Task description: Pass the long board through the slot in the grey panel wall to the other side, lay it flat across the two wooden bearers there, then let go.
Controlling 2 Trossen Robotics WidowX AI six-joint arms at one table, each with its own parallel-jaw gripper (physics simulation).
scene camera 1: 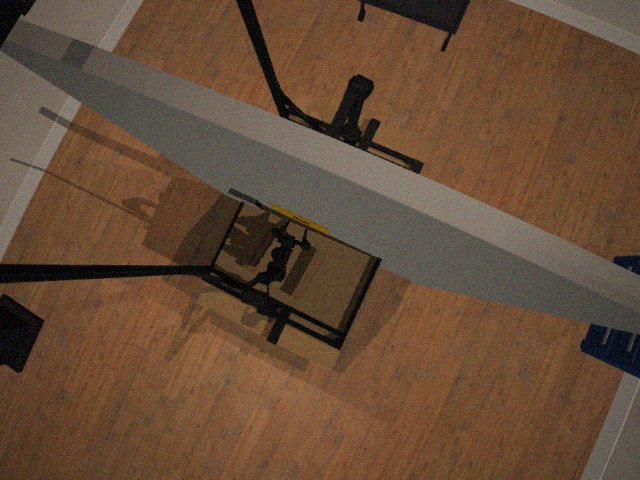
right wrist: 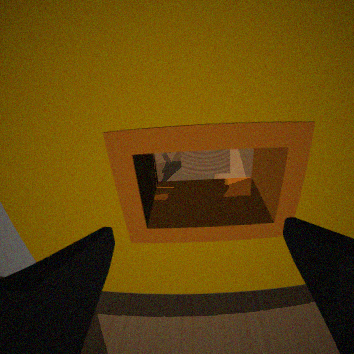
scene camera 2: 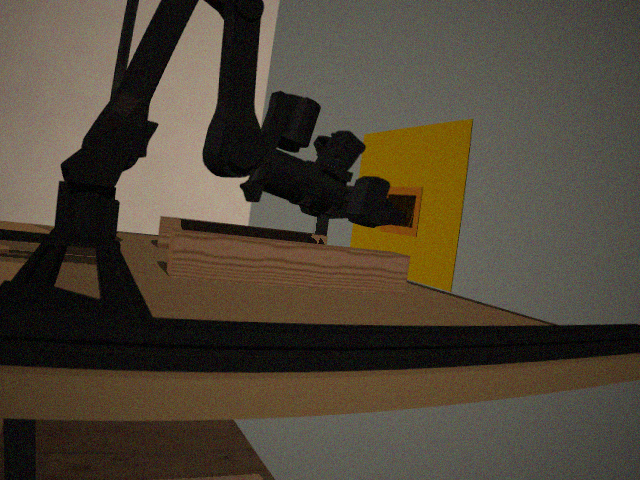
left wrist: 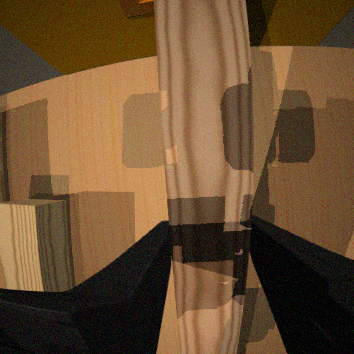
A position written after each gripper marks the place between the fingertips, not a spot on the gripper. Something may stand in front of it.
The right gripper point(scene camera 2: 387, 217) is open, with nothing in its grasp. Also in view: the left gripper point(left wrist: 208, 227) and a slot point(right wrist: 217, 209).
The right gripper also shows in the right wrist view point(right wrist: 199, 232).
